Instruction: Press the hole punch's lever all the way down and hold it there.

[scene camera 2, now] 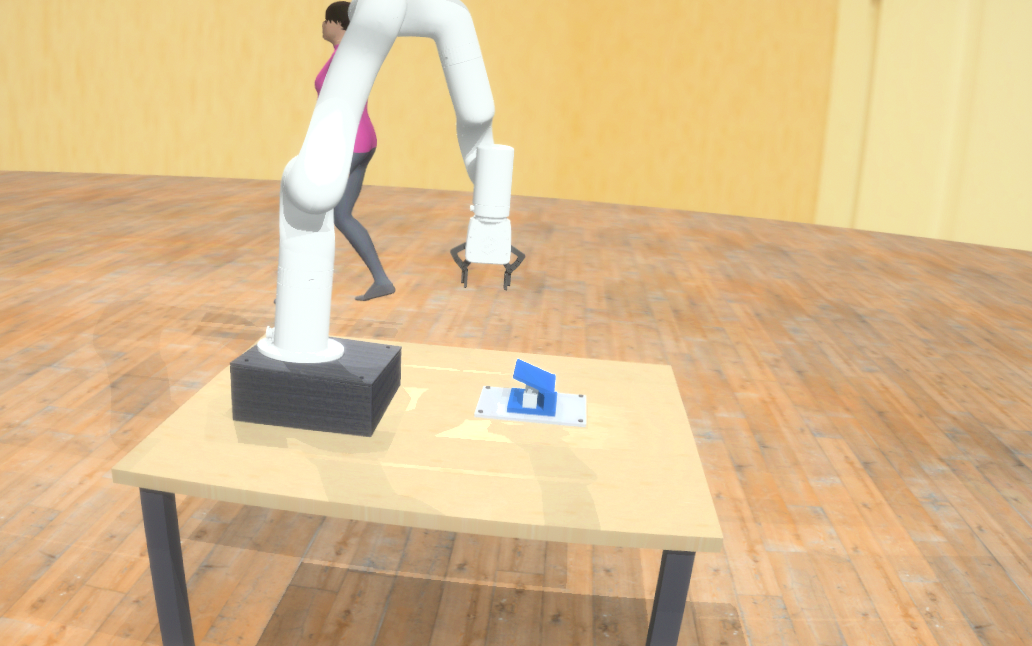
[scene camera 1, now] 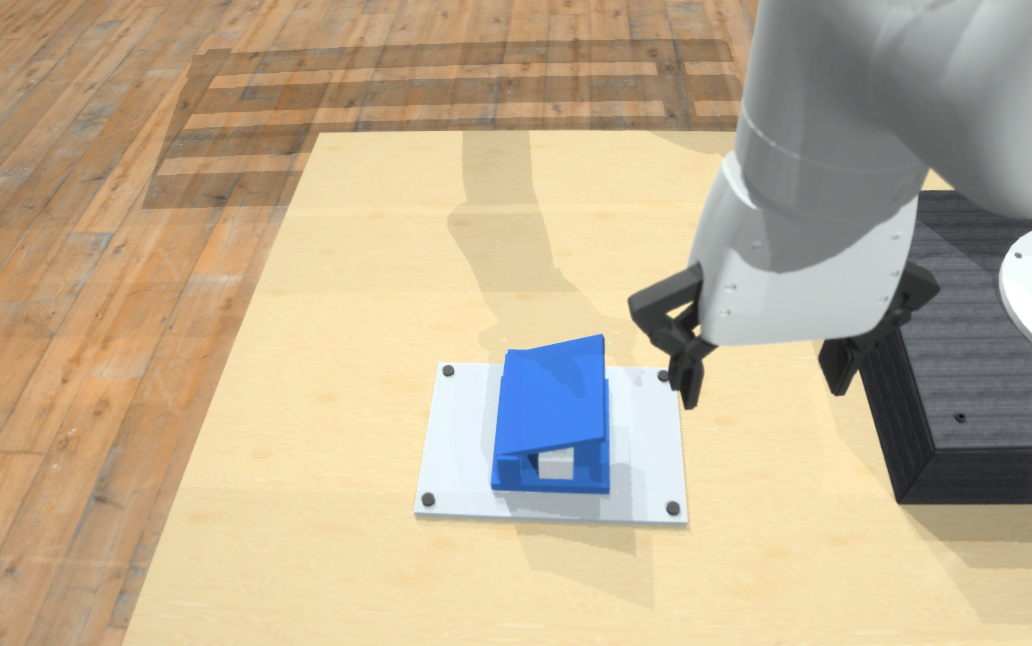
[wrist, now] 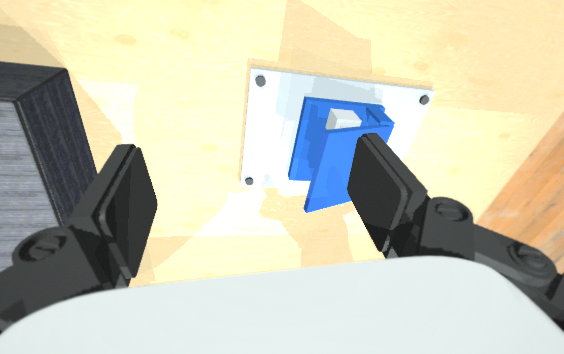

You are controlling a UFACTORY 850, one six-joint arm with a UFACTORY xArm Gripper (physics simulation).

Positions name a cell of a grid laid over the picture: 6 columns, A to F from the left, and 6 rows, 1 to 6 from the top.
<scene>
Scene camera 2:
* gripper: C3
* blue lever: D4
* white plate: D4
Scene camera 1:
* gripper: E4
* blue lever: D4
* white plate: D5
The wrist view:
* gripper: C3
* blue lever: D4
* white plate: C2
</scene>
